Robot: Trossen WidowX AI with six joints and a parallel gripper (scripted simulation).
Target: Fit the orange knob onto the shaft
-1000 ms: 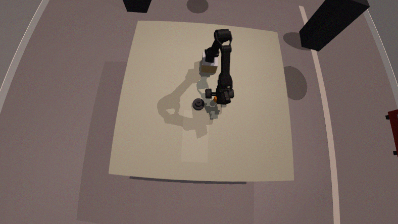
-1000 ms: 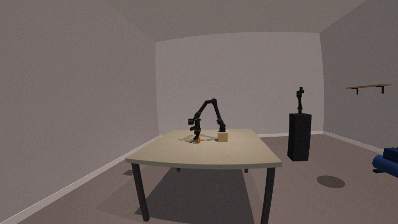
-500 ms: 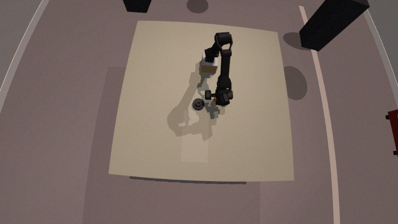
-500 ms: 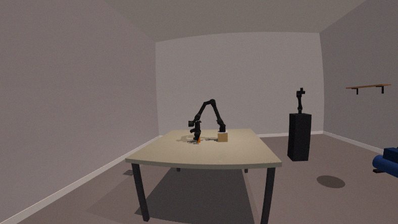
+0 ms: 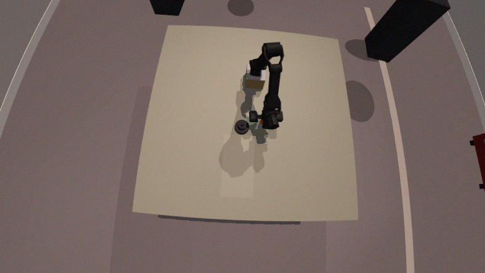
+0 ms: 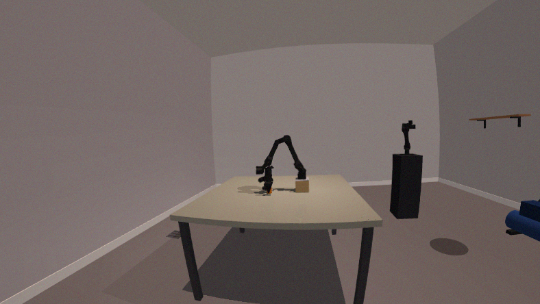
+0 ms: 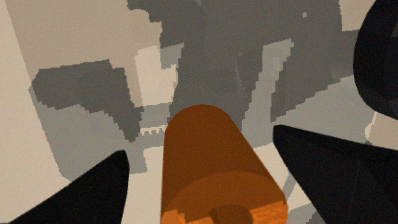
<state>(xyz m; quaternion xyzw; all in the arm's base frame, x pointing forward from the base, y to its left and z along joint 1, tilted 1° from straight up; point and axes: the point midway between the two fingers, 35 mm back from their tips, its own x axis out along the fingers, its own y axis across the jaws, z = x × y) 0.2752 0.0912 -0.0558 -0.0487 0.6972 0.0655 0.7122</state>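
Now: the round pedestal 50 mm ahead of my gripper tip, 120 mm to the right of it and 20 mm above it. From my gripper tip the other things lie so: orange knob 20 mm above.
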